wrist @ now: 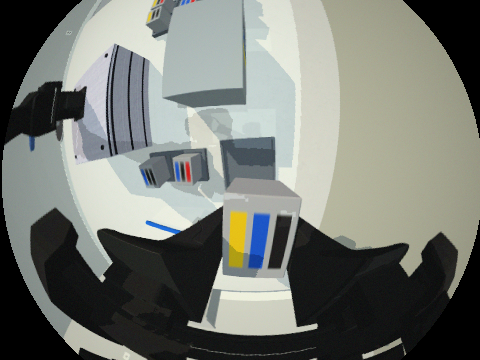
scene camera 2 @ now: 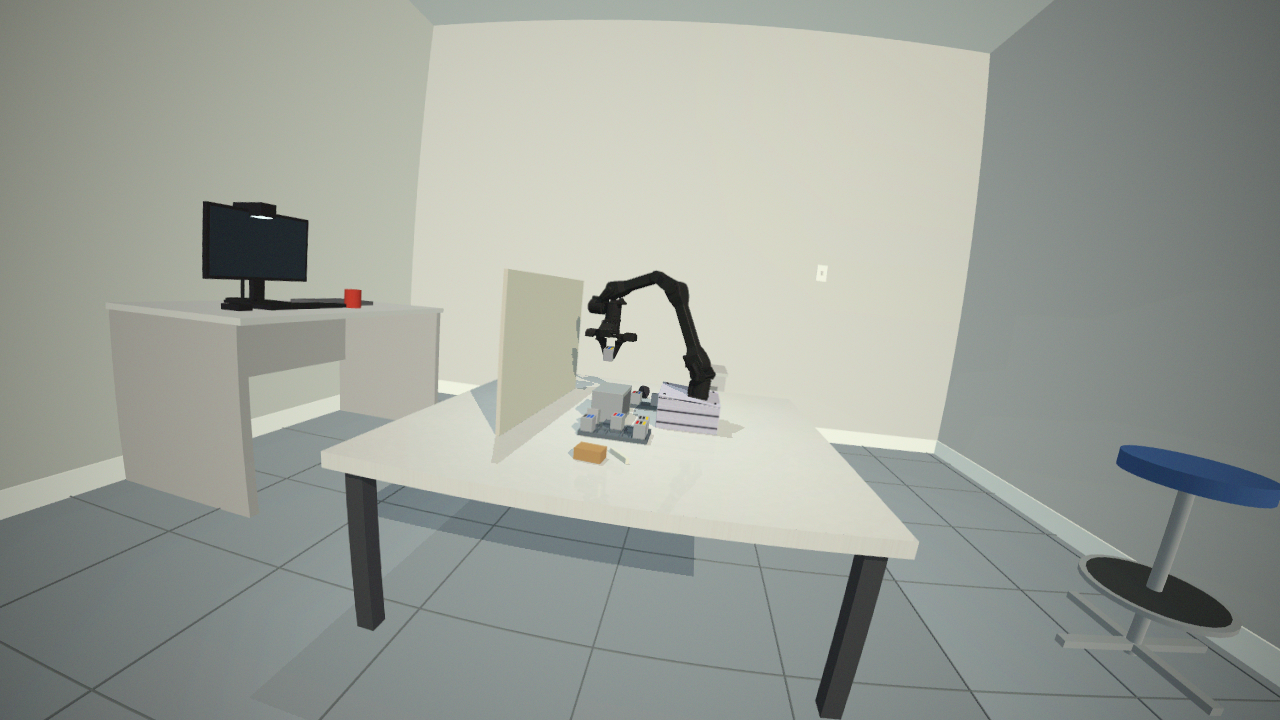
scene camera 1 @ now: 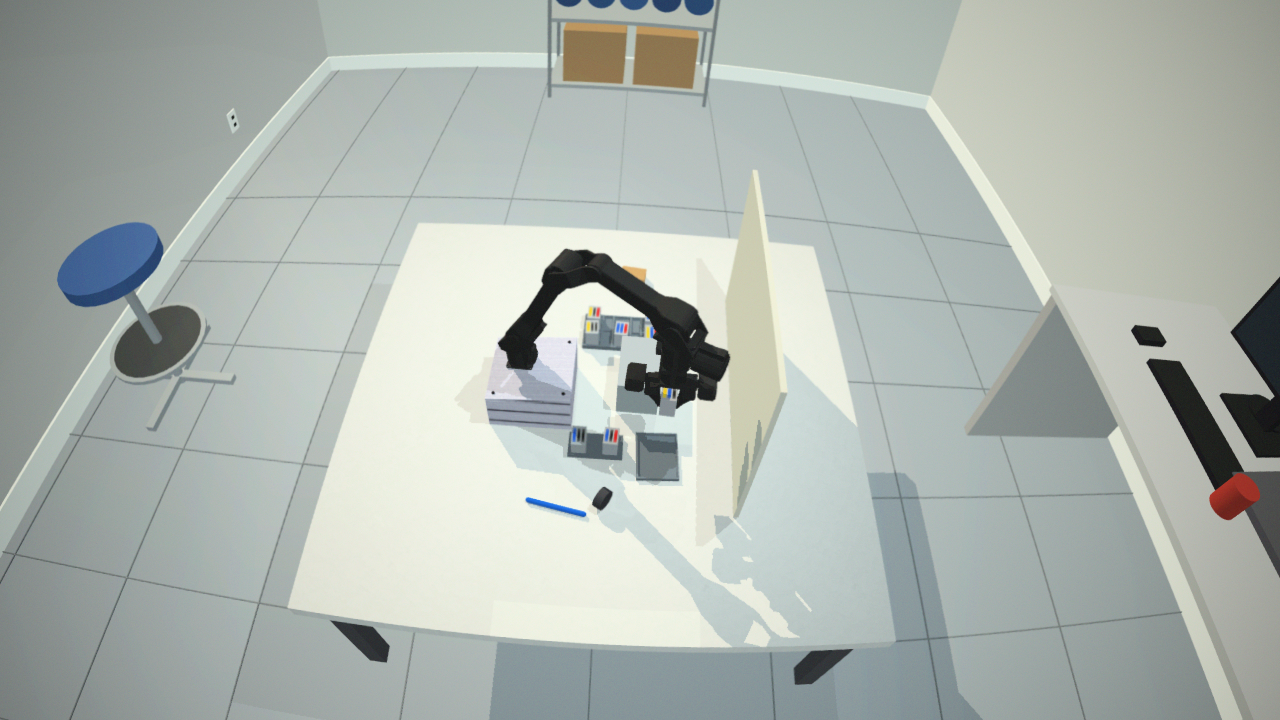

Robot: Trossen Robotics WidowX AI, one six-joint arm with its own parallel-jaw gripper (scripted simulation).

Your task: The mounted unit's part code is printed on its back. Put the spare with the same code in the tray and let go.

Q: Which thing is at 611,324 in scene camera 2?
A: The gripper.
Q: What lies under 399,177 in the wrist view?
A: A beige panel.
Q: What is the gripper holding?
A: A grey spare.
